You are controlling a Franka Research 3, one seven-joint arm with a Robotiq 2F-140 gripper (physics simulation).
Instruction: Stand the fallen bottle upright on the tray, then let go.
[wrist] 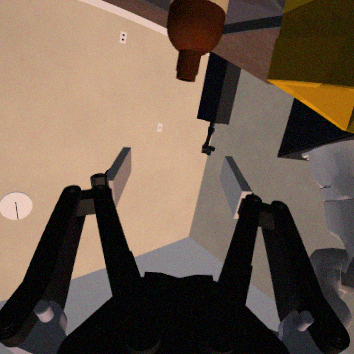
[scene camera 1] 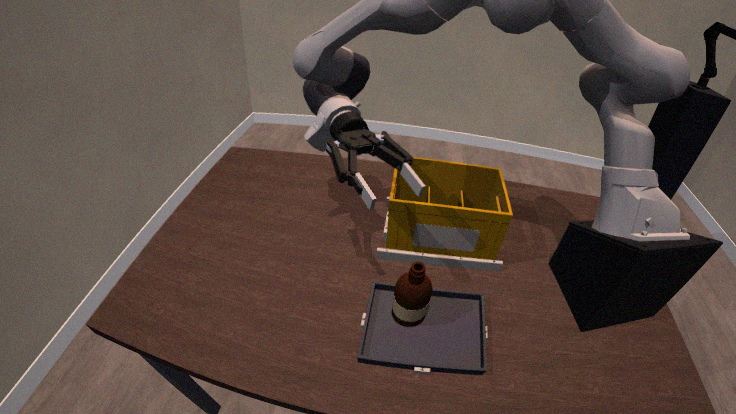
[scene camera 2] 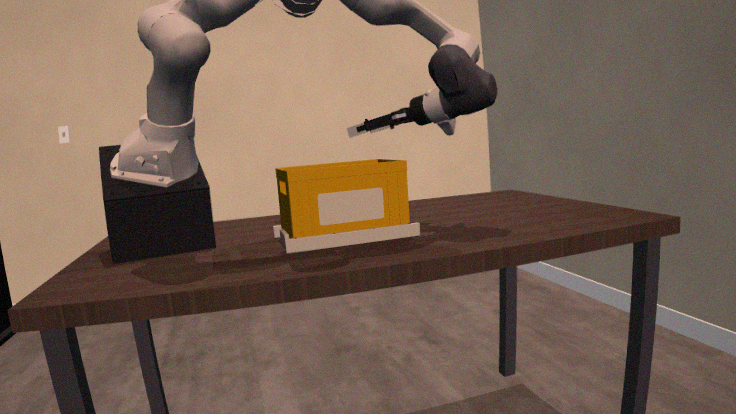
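Note:
A brown bottle with a cream label [scene camera 1: 412,296] stands upright on the dark grey tray [scene camera 1: 452,355], towards its back left. Its neck and shoulder also show at the top of the wrist view, where the bottle [wrist: 195,30] is beyond the fingertips and apart from them. The bottle and the tray do not show in scene camera 2. My gripper [scene camera 1: 394,191] [scene camera 2: 355,130] [wrist: 176,162] is open and empty. It hangs above the table, behind the bottle and beside the crate's left end, higher than the crate's rim in scene camera 2.
A yellow crate [scene camera 1: 447,218] [scene camera 2: 303,200] [wrist: 320,45] with dividers stands behind the tray, with white strips [scene camera 1: 437,259] [scene camera 2: 355,237] along its base. The robot's black pedestal [scene camera 1: 630,278] [scene camera 2: 159,221] stands on the table [scene camera 1: 257,288] [scene camera 2: 540,216].

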